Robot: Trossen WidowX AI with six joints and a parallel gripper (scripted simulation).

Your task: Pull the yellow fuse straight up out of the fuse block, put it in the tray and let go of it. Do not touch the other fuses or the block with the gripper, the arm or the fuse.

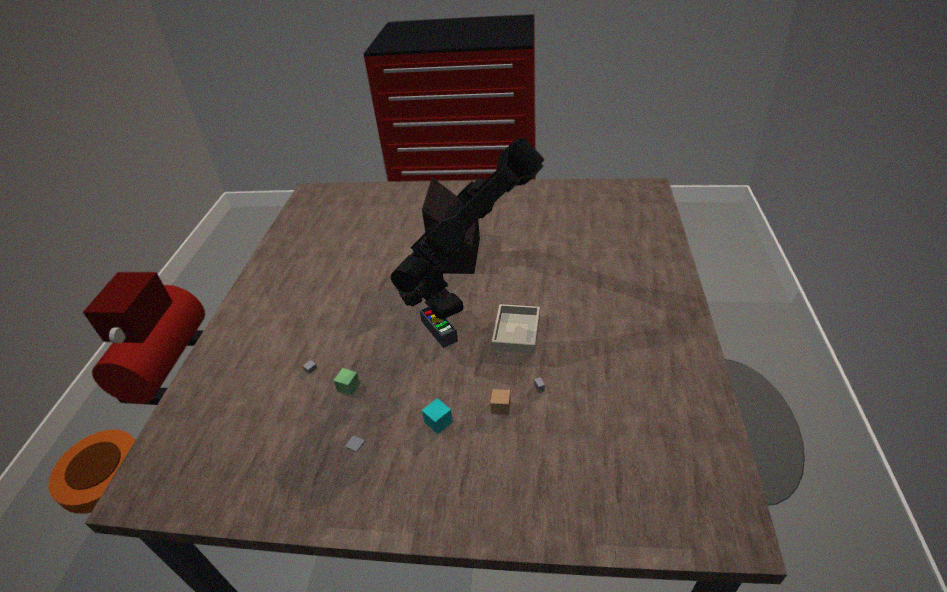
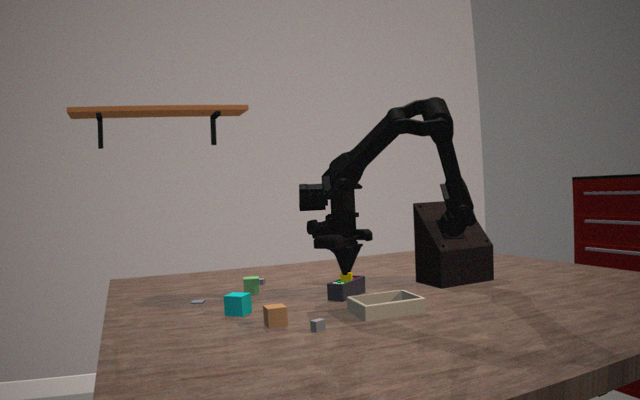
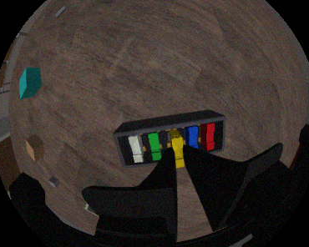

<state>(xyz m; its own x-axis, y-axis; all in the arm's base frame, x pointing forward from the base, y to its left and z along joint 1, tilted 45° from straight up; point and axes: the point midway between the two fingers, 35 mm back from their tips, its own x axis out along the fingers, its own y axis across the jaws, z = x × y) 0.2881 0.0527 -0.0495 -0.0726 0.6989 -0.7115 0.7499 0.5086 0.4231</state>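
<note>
The tray is 190 mm to the left of my gripper tip, 50 mm below it and 10 mm behind it. From my gripper tip the other things lie so: green cube: 200 mm ahead, 170 mm to the right, 30 mm below; teal cube: 270 mm ahead, 60 mm to the left, 30 mm below; yellow fuse: 10 mm below.
</note>
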